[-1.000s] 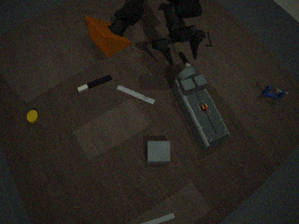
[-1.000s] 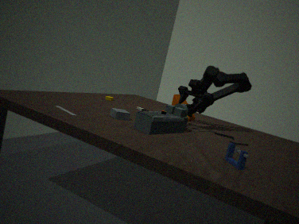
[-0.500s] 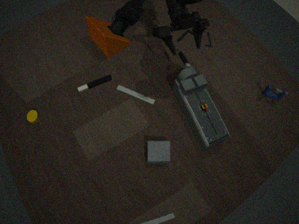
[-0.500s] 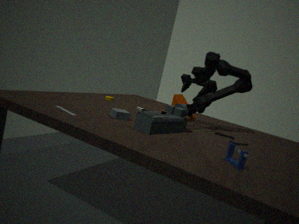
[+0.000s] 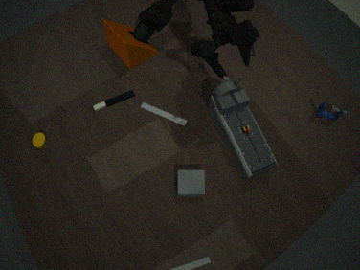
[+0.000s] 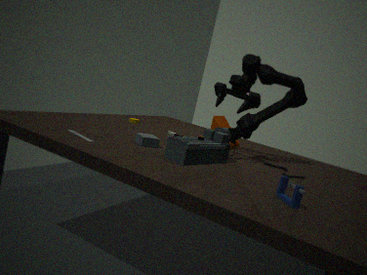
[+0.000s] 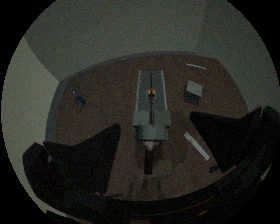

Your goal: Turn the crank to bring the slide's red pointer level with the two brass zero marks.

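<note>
My gripper tip is now 120 mm short of the red pointer, 110 mm above it and 20 mm to the left of it. The rest, counted from my gripper tip: grey block (220 mm to the right, 180 mm below, 160 mm ahead); then yellow disc (570 mm to the right, 190 mm below, 190 mm behind); then black-and-white marker (300 mm to the right, 200 mm behind, 190 mm below).
</note>
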